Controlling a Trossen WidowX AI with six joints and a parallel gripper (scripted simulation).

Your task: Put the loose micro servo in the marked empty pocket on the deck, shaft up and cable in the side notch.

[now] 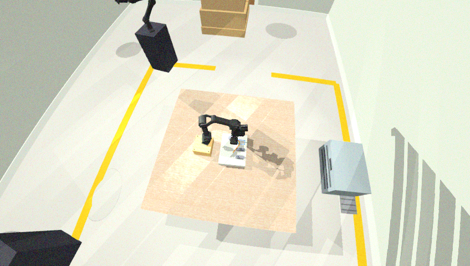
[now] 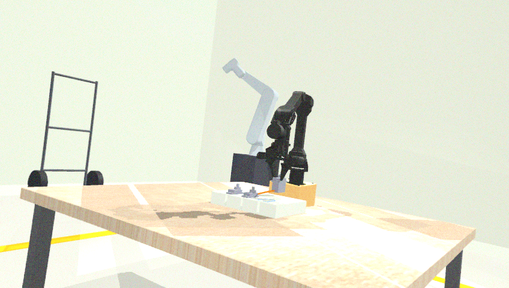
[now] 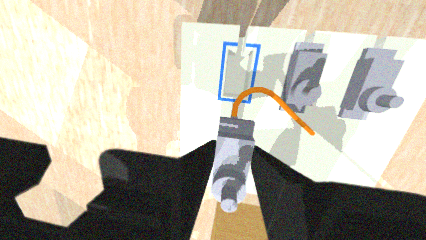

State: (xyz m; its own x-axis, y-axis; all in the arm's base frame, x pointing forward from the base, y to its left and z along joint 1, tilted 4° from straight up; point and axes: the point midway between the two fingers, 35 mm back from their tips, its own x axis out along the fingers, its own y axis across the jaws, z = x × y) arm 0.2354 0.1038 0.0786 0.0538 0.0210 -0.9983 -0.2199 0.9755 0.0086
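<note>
The white deck is 3 cm behind my gripper tip, 8 cm to the right of it and 10 cm below it.
</note>
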